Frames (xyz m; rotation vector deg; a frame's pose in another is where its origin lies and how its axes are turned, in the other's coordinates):
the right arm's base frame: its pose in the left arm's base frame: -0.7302 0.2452 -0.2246 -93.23 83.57 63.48
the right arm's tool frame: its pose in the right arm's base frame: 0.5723 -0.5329 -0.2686 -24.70 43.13 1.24
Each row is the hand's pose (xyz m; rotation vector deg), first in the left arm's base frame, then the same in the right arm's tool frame.
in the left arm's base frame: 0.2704 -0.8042 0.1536 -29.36 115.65 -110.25
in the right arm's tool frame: 0.3444 0.1851 -1.0580 103.17 70.48 64.91
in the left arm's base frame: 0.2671 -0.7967 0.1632 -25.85 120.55 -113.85
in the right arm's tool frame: 0.3331 0.1884 -1.0626 99.03 74.13 70.69
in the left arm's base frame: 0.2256 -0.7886 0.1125 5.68 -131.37 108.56
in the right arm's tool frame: 0.3365 0.2023 -0.9982 76.84 81.63 96.96
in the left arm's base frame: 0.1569 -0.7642 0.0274 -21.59 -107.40 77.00
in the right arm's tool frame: 0.3328 0.2206 -0.8877 30.16 93.11 129.48
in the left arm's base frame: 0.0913 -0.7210 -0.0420 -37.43 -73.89 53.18
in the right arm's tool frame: 0.3069 0.2344 -0.7870 25.08 -104.37 -143.41
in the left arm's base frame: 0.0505 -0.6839 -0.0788 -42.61 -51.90 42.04
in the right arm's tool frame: 0.2792 0.2412 -0.7272 53.01 -97.79 -125.02
